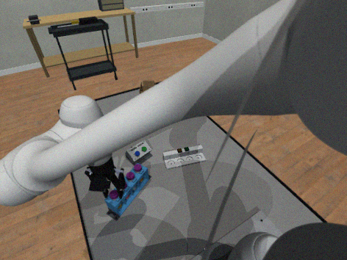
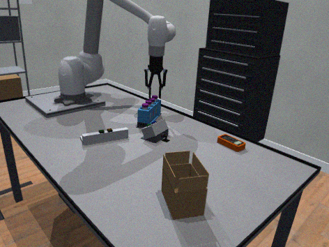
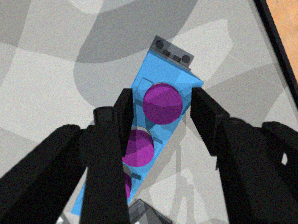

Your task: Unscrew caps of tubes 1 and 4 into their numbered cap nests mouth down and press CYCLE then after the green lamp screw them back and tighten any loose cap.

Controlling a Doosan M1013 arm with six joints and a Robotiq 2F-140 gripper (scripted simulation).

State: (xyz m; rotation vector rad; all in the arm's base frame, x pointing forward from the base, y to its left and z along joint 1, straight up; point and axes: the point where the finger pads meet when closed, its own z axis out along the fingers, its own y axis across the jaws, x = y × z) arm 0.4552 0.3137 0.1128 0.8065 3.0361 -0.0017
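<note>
The purple cap lies 3 cm below my hand. Round my hand: grey key housing (23 cm ahead, 19 cm to the right, 9 cm below); then green ready key (22 cm ahead, 21 cm to the right, 8 cm below); then blue cycle key (21 cm ahead, 17 cm to the right, 8 cm below).
</note>
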